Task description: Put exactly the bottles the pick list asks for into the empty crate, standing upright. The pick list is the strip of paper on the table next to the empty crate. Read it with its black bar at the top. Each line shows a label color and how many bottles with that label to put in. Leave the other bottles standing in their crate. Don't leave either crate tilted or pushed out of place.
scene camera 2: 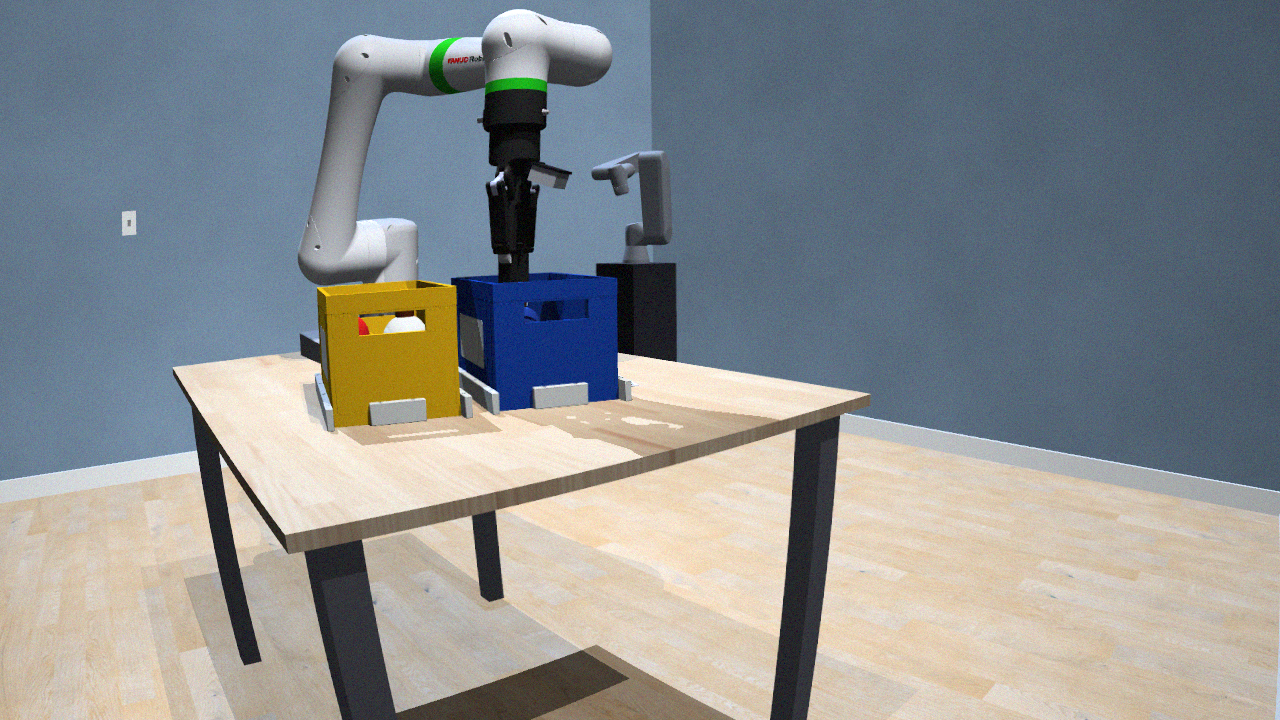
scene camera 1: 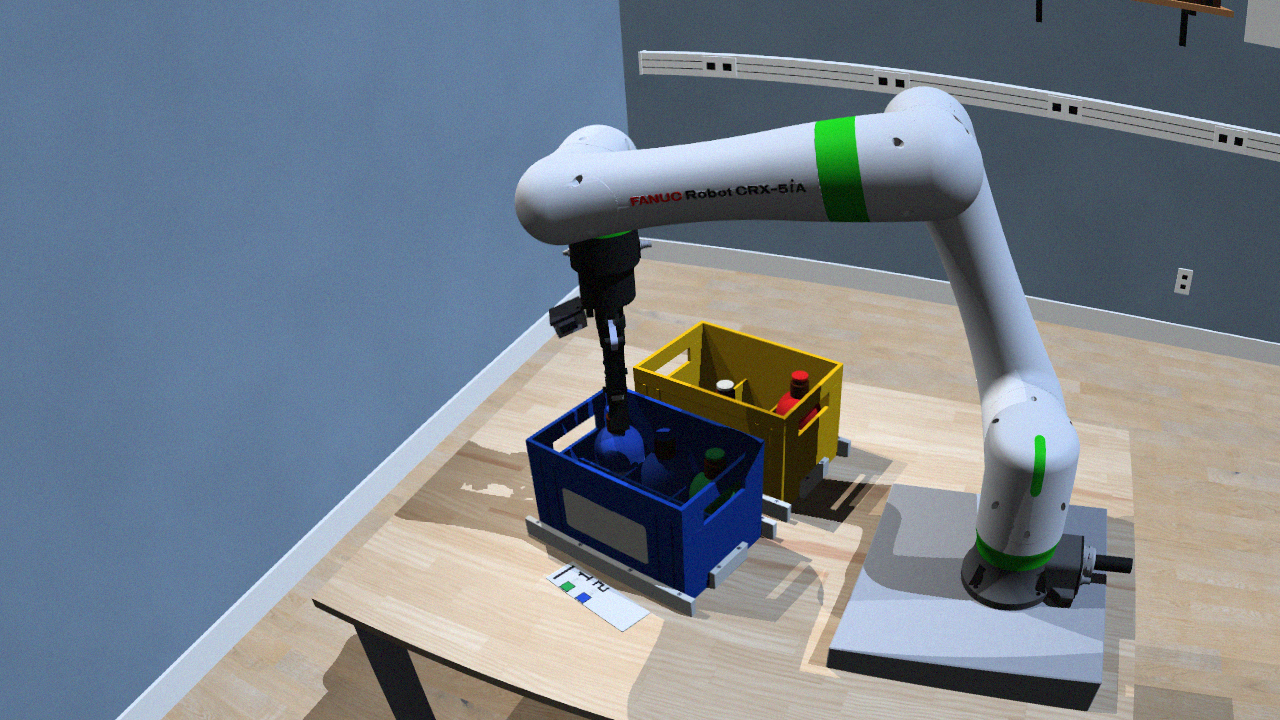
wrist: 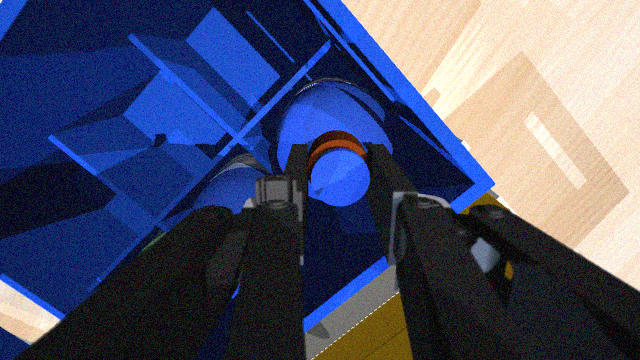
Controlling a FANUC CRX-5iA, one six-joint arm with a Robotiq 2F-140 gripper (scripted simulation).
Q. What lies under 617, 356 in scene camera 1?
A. My gripper.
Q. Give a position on a blue crate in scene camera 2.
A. At 495, 345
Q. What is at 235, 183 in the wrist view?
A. A blue bottle.
